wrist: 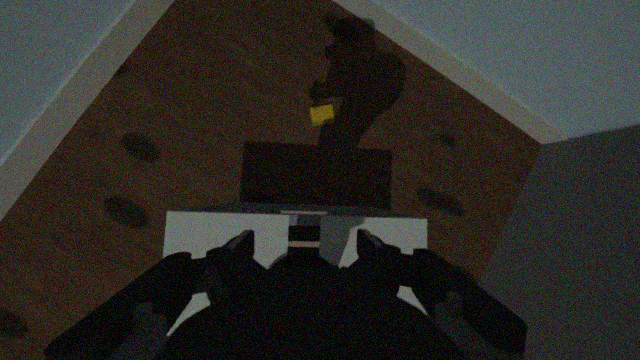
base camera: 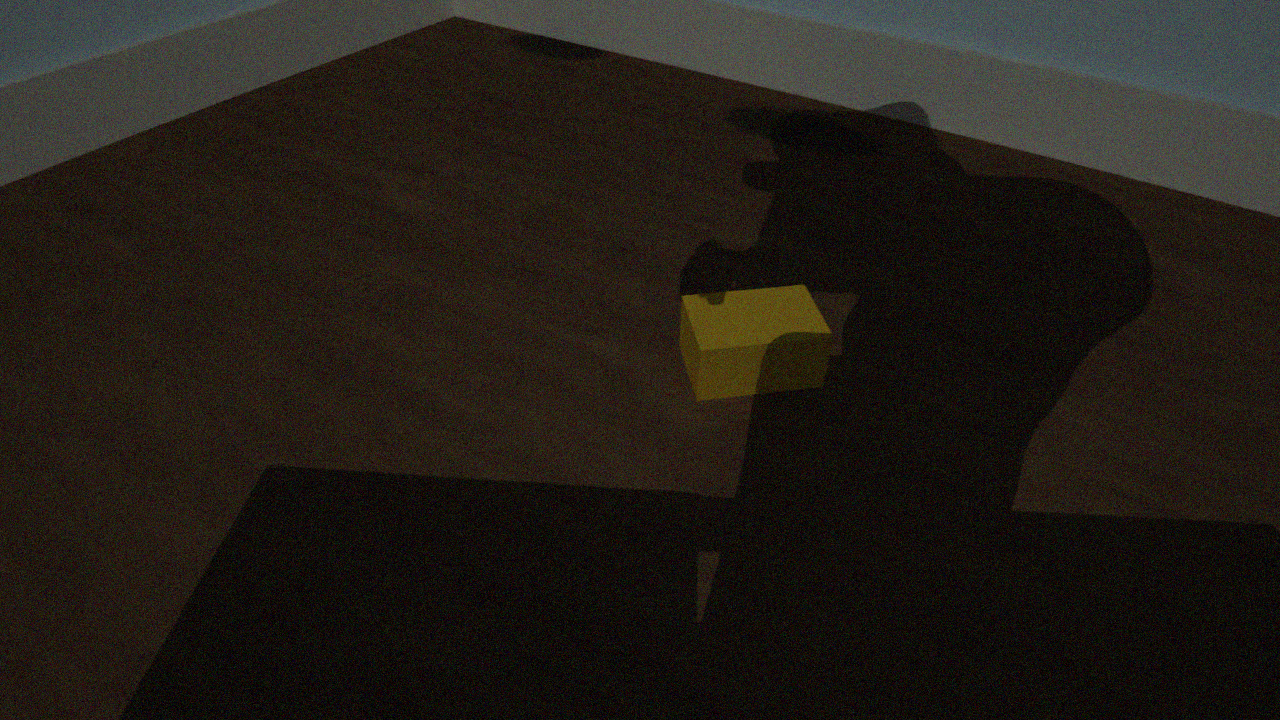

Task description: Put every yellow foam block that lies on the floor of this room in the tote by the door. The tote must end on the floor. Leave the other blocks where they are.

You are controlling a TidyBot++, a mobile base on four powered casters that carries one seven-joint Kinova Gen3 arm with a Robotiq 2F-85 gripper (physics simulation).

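Places are measured from the arm's base along level axes (x ahead, y left, z up), in metres.
Where they show: gripper, fingertip midpoint: [wrist: 306,241].
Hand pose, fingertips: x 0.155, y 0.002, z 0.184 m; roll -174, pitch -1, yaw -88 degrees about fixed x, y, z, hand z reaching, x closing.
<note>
After its pixels a point has its place.
A yellow foam block [base camera: 747,344] {x 0.477, y -0.049, z -0.352 m} [wrist: 321,114] {x 0.501, y -0.052, z -0.352 m} lies on the floor in front of the base, right of the middle in the base camera view and above the middle in the wrist view. The arm's shadow falls across part of it. My gripper [wrist: 306,241] {x 0.155, y 0.002, z 0.184 m} is open, with its two fingers wide apart and no object between them. It hangs above the white top of the base, well apart from the block. The gripper does not show in the base camera view. The tote does not show in either view.
Pale skirting [base camera: 1029,125] {x 0.892, y -0.370, z -0.368 m} [wrist: 460,67] {x 0.746, y -0.631, z -0.326 m} runs along the walls, which meet in a corner beyond the block. A grey surface [wrist: 575,240] {x 0.070, y -0.905, z -0.176 m} stands at the right in the wrist view. The base's white top [wrist: 225,232] lies under the gripper. Dark shadows fall across the wooden floor [base camera: 358,313] {x 0.545, y 0.246, z -0.397 m}.
</note>
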